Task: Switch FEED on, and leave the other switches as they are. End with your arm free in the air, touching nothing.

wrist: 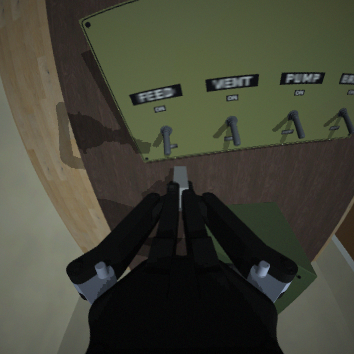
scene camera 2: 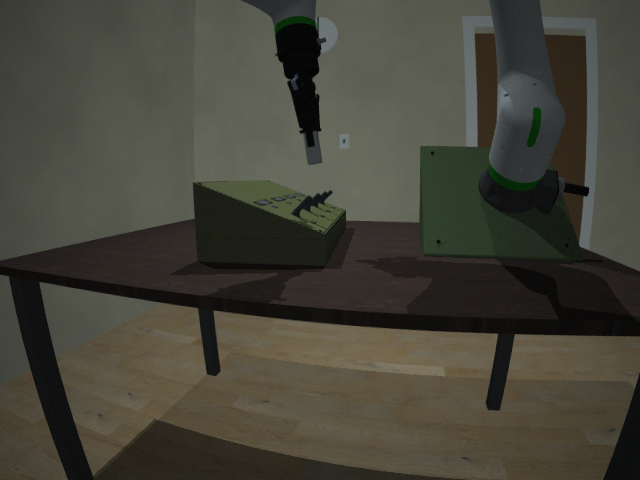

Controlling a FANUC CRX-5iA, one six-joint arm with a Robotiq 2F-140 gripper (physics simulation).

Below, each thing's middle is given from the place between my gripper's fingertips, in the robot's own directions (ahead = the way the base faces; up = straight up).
The olive console [scene camera 2: 254, 222] is 140 mm ahead of my hand, 130 mm to the right of it and 110 mm below it.
